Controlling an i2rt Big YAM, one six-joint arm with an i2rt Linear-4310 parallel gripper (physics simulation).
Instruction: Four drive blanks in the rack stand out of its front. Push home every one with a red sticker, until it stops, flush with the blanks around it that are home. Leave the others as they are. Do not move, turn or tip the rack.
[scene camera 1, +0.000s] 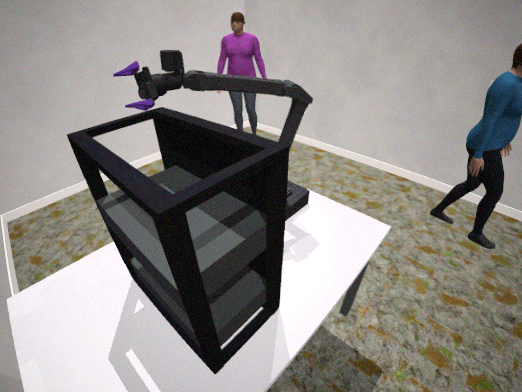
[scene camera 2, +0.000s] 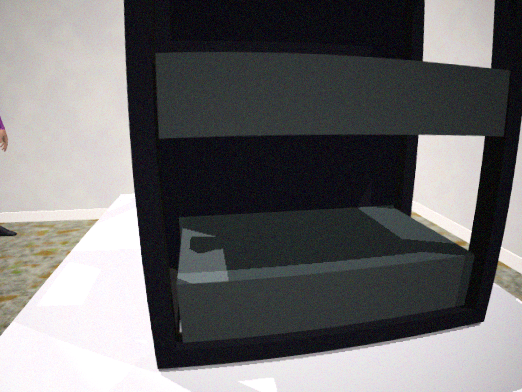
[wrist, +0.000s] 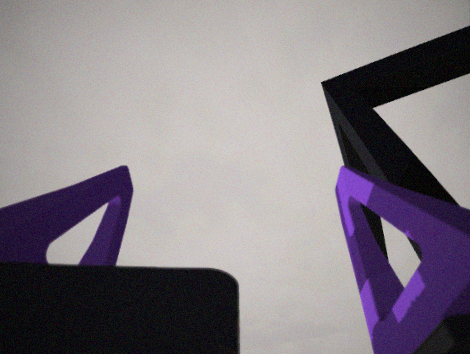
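Note:
The black open-framed rack (scene camera 1: 190, 280) (scene camera 2: 147, 200) (wrist: 410, 72) stands upright on the table. It holds a grey upper unit (scene camera 1: 235, 260) (scene camera 2: 325, 95) and a grey lower unit (scene camera 1: 237, 305) (scene camera 2: 320, 300), with a gap between them. No drive blanks or red stickers can be made out on the faces that show. My gripper (scene camera 1: 121, 90) (wrist: 234, 177) is open and empty, with its purple fingers wide apart. In scene camera 1 it appears above the far left part of the rack's top frame. In the wrist view a rack corner shows behind the right finger.
The white table (scene camera 1: 340, 240) (scene camera 2: 75, 300) carries the rack and the arm's base (scene camera 1: 297, 200), which is behind the rack in scene camera 1. The arm reaches above the rack's top. A person in magenta (scene camera 1: 242, 55) and one in blue (scene camera 1: 505, 115) are beyond the table.

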